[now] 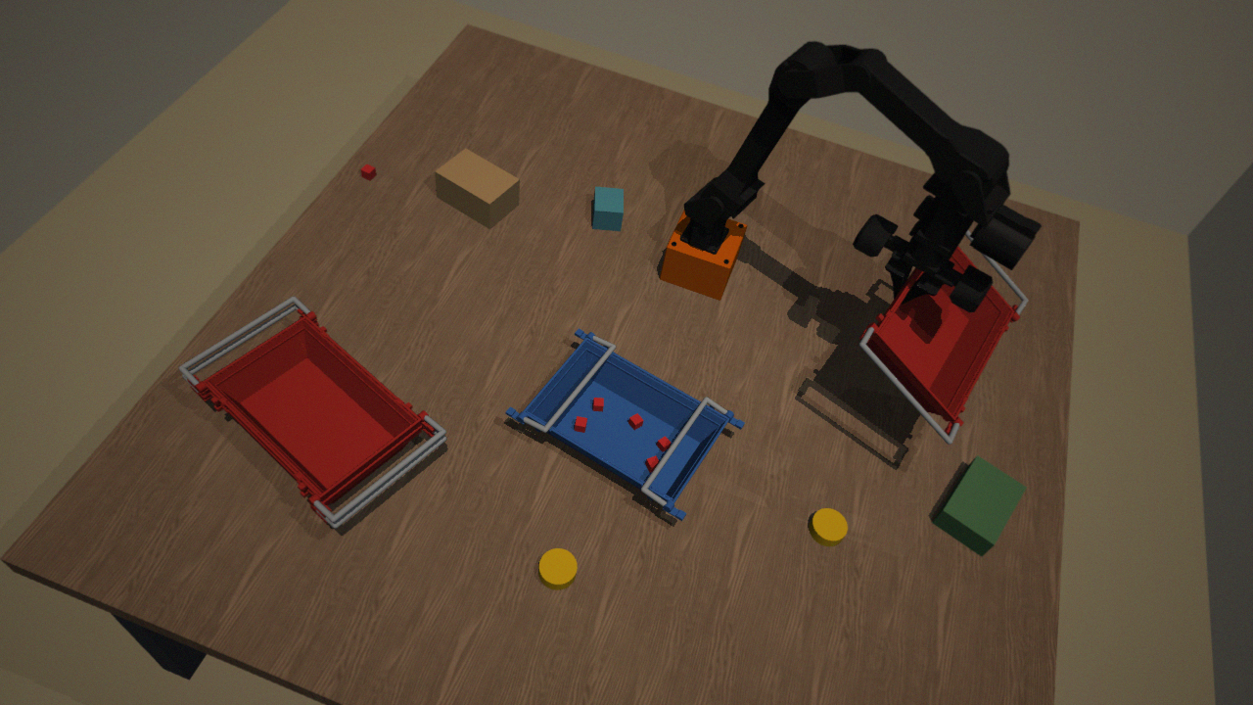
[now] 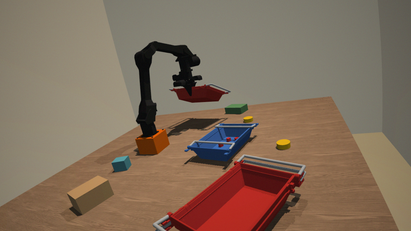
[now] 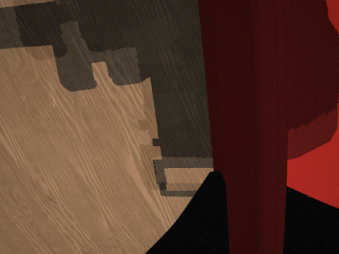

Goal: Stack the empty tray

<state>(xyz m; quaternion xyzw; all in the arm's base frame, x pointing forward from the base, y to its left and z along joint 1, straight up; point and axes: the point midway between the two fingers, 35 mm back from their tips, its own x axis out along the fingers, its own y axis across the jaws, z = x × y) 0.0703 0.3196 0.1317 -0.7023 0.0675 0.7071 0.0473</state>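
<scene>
Now: gripper tip 10 mm short of the red tray and 70 mm to the right of it. Also, from my gripper tip: teal cube 100 mm behind, 500 mm to the right, 160 mm below; green box 160 mm ahead, 220 mm to the left, 160 mm below; tan box 10 mm behind, 720 mm to the right, 150 mm below.
</scene>
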